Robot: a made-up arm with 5 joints.
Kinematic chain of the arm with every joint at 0, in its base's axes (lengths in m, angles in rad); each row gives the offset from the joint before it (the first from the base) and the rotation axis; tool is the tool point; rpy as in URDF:
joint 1: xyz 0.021 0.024 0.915 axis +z
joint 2: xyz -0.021 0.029 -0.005 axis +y
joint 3: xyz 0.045 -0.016 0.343 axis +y
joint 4: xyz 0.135 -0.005 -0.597 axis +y
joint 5: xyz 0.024 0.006 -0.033 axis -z
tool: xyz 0.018 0.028 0.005 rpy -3.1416 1.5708 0
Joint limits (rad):
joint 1: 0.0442..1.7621
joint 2: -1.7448..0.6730
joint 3: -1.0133..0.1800
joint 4: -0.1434..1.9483
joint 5: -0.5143..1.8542
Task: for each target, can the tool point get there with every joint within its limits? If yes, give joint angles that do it. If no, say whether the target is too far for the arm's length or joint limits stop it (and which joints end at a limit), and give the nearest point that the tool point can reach.
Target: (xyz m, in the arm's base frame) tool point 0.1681 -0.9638 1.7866
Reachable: no: too far | nearest point 0.0663 -0.2905 1.5399 | short by 0.724 m
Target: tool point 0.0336 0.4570 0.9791
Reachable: yes | joints 1.4701 -0.6392 -0.3041 0.3160 0.4622
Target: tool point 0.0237 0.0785 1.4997
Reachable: yes | joints 0.5802 -1.5210 -0.7406 0.4794 -0.1292
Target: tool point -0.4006 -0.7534 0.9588
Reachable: no: joint limits stop it (at a limit: joint 2, joint 3, joint 4) | nearest point -0.0728 -0.1490 0.6632 | short by 0.748 m
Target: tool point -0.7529 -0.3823 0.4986
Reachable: no: joint limits stop it (at a limit: joint 2, joint 3) | nearest point -0.1524 -0.0671 0.6425 | short by 0.693 m
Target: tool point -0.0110 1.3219 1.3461
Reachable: no: too far | nearest point 0.0051 0.6701 1.1306 | short by 0.687 m
